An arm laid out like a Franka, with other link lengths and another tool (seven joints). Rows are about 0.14 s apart.
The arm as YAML. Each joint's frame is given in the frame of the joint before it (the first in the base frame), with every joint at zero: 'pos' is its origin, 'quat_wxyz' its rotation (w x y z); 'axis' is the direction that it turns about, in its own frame. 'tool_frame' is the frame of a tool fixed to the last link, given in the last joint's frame.
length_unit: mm
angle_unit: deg
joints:
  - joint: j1
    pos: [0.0, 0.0, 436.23]
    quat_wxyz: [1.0, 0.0, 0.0, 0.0]
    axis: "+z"
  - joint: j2
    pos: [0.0, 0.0, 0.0]
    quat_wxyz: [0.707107, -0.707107, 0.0, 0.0]
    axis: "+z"
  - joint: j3
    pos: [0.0, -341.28, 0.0]
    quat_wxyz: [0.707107, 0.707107, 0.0, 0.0]
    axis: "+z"
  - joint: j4
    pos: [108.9, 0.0, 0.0]
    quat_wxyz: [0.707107, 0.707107, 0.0, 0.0]
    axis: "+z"
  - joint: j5
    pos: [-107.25, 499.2, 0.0]
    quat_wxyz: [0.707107, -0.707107, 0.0, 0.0]
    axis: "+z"
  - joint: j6
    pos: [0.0, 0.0, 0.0]
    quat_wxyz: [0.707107, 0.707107, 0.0, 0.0]
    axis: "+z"
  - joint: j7
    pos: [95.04, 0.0, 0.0]
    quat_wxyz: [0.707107, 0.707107, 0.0, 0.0]
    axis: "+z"
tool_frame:
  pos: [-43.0, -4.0, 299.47]
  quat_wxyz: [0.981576, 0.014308, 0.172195, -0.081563]
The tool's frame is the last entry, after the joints.
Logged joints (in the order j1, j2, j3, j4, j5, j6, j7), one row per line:
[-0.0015, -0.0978, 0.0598, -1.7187, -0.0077, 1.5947, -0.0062]
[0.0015, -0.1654, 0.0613, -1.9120, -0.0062, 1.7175, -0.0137]
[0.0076, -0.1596, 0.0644, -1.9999, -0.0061, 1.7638, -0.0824]
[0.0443, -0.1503, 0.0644, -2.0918, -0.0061, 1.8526, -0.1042]
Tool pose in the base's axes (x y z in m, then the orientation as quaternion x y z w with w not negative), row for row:
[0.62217, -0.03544, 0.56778, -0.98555, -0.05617, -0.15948, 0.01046]
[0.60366, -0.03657, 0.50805, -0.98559, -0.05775, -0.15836, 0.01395]
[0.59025, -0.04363, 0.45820, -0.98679, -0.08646, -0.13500, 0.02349]
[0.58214, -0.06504, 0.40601, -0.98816, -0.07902, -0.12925, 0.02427]
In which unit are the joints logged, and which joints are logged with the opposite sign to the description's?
The joints are logged in radians. Opposite sign: j1, j3.
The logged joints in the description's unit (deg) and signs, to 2 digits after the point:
[0.09, -5.60, -3.43, -98.47, -0.44, 91.37, -0.36]
[-0.09, -9.48, -3.51, -109.55, -0.36, 98.41, -0.78]
[-0.44, -9.14, -3.69, -114.59, -0.35, 101.06, -4.72]
[-2.54, -8.61, -3.69, -119.85, -0.35, 106.15, -5.97]

